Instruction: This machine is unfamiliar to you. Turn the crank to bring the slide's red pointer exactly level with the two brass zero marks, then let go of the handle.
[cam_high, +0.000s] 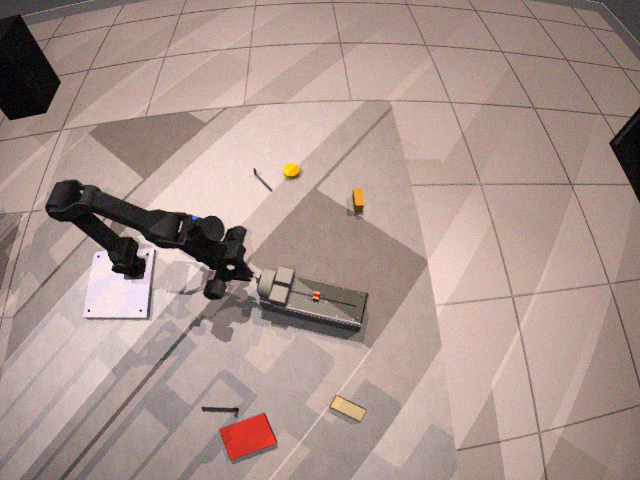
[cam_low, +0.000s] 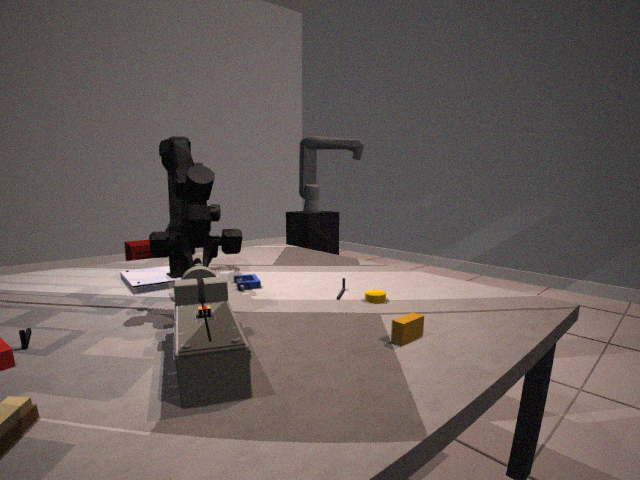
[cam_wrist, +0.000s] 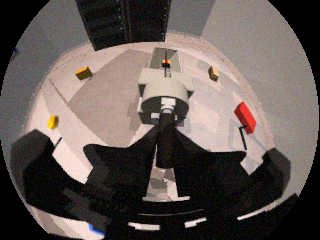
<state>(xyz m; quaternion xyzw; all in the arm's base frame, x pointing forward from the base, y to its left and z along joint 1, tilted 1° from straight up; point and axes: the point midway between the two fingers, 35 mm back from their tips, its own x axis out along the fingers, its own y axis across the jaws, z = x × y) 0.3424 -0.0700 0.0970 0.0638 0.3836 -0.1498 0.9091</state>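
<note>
My gripper tip is 2 cm past the dark crank handle, 1 cm to the right of it and 2 cm below it. From my gripper tip the other things lie so: blue block: 20 cm behind, 22 cm to the left, 9 cm below; then bent black rod: 1 cm ahead, 37 cm to the left, 9 cm below; then red pointer: 16 cm ahead, 5 cm to the right, 1 cm below.
</note>
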